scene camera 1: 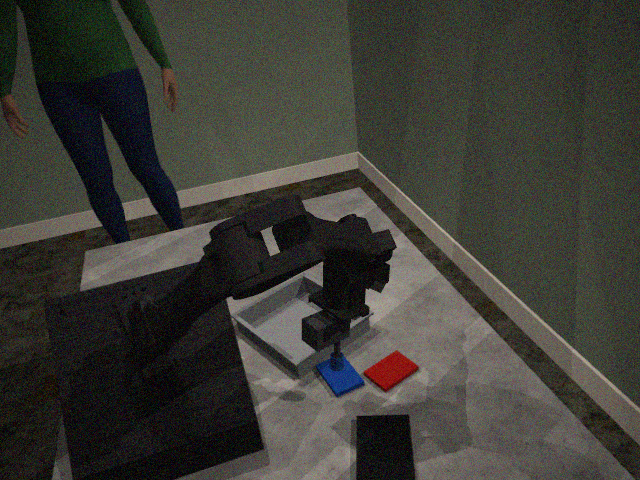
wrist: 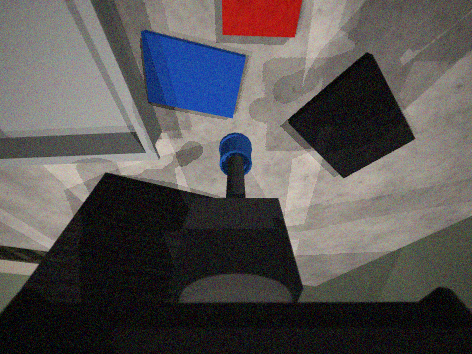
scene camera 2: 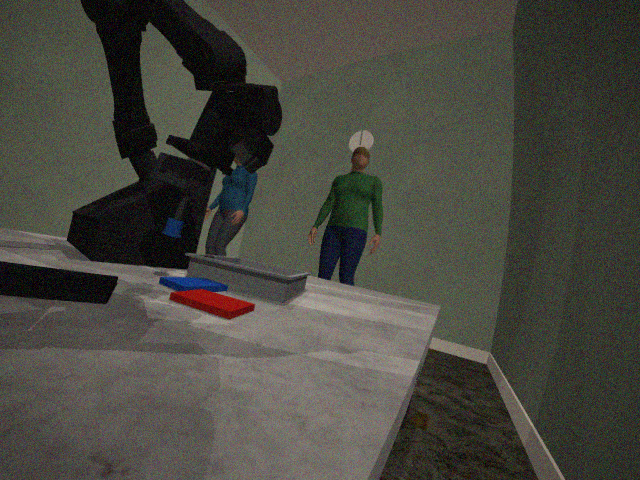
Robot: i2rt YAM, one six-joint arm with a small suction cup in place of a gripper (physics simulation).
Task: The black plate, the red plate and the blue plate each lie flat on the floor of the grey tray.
Observation:
My suction cup [scene camera 2: 173, 228] carries nothing. The cup is 10 cm from the middle of a blue plate [scene camera 1: 341, 382], above it. A black plate [scene camera 1: 381, 439] rests on the table.
The blue plate also shows in the wrist view [wrist: 179, 73] and in scene camera 2 [scene camera 2: 179, 284]. The black plate also shows in the wrist view [wrist: 354, 121] and in scene camera 2 [scene camera 2: 31, 281]. My suction cup also shows in scene camera 1 [scene camera 1: 335, 364] and in the wrist view [wrist: 235, 143].

